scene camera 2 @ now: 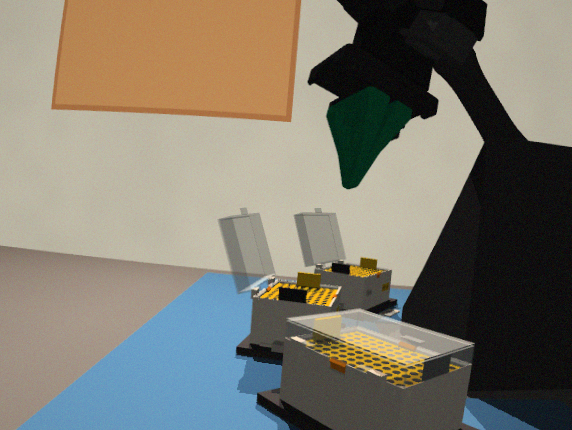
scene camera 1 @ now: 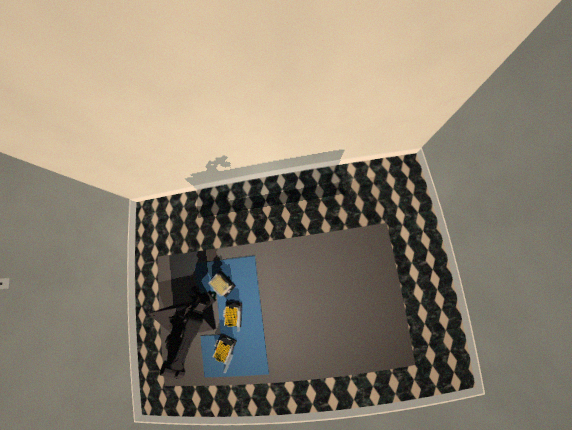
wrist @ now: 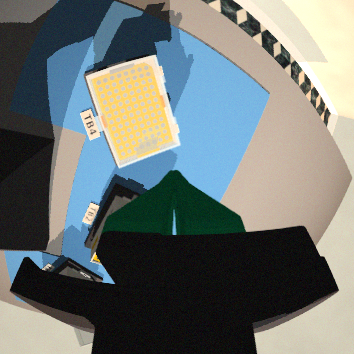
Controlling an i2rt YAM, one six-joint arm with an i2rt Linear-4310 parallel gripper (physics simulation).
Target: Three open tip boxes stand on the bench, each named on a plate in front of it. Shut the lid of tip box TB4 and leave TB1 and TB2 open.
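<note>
Tip box TB4 has its clear lid down over the yellow tip rack; its name plate is readable in the wrist view. TB2, the middle box, has its clear lid standing up, tilted back. The farthest box, TB1, also has its lid raised; its plate is too small to read. My gripper is shut and empty, its green fingertips together above the boxes and apart from them. It hides part of TB2 in the wrist view.
The boxes stand in a row on a blue mat on the grey-brown bench. The black arm and its large dark base are at the plate side of the boxes. An orange board hangs on the wall behind.
</note>
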